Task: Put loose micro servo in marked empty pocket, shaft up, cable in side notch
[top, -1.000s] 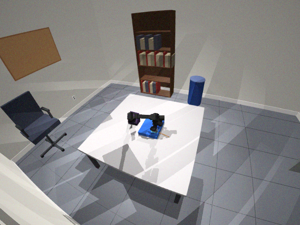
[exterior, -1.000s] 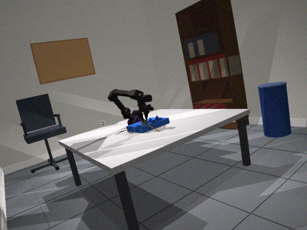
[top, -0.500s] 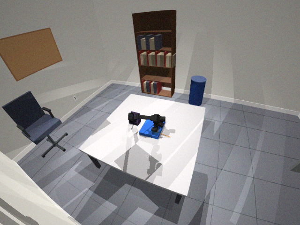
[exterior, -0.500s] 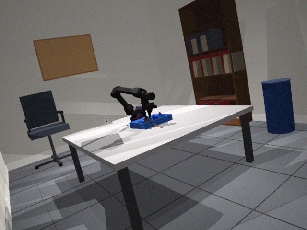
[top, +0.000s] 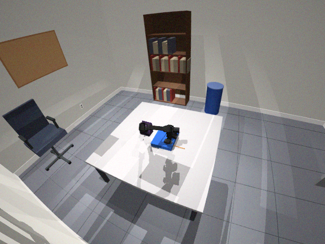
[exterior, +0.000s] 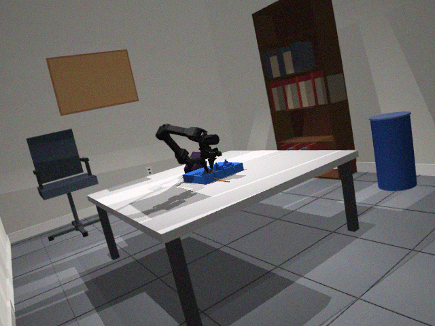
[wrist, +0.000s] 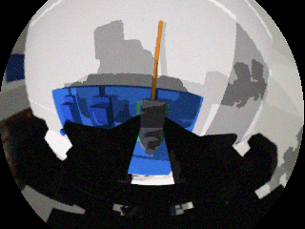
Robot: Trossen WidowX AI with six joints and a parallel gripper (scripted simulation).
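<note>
Now: the blue deck 13 cm behind my gripper tip, 6 cm to the left of it and 3 cm below it.
</note>
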